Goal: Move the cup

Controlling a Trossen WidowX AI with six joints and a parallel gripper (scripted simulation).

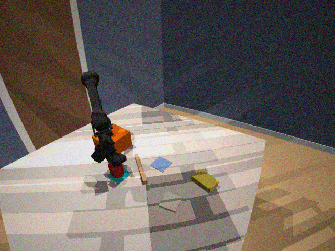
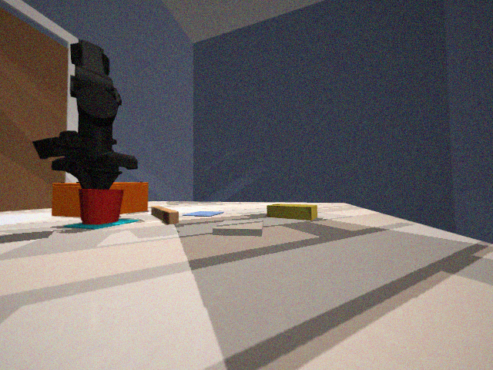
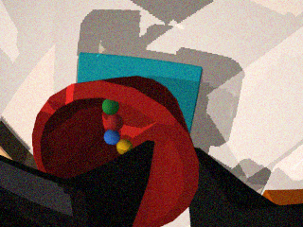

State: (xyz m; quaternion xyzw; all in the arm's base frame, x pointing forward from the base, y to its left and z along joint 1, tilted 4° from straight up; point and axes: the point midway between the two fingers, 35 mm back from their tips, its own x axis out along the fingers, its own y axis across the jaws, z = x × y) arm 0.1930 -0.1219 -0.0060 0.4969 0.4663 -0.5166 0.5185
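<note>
Now: the red cup 3 cm ahead of my gripper tip and 1 cm below it. Round my gripper tip: blue pad 19 cm to the left, 16 cm ahead, 5 cm below; then wooden stick 10 cm ahead, 9 cm to the left, 4 cm below; then cyan pad 5 cm below, 3 cm ahead.
</note>
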